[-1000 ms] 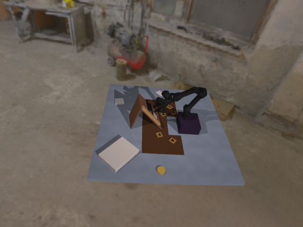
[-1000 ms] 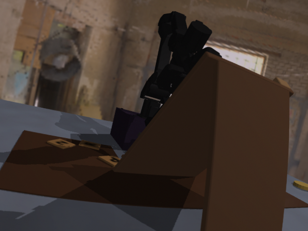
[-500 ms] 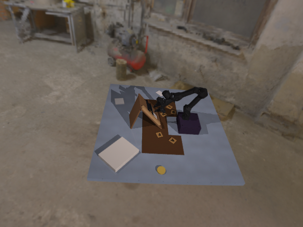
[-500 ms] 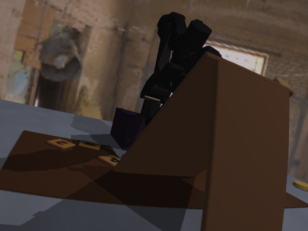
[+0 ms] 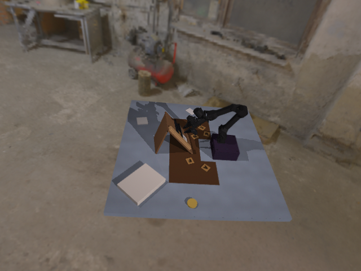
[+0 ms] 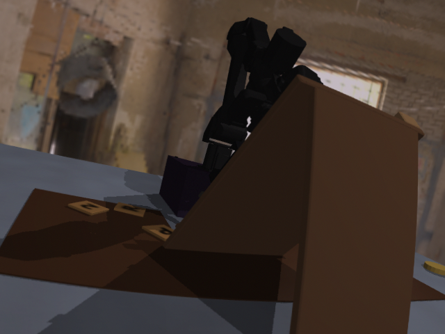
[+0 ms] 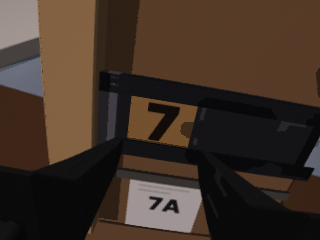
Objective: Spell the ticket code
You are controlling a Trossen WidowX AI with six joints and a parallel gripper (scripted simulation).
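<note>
My gripper tip is now 2 cm past the white ticket, 2 cm to the left of it and 11 cm above it. Also, from my gripper tip: yellow disc (7 cm behind, 55 cm to the left, 18 cm below); then brown mat (13 cm behind, 1 cm to the left, 19 cm below).
</note>
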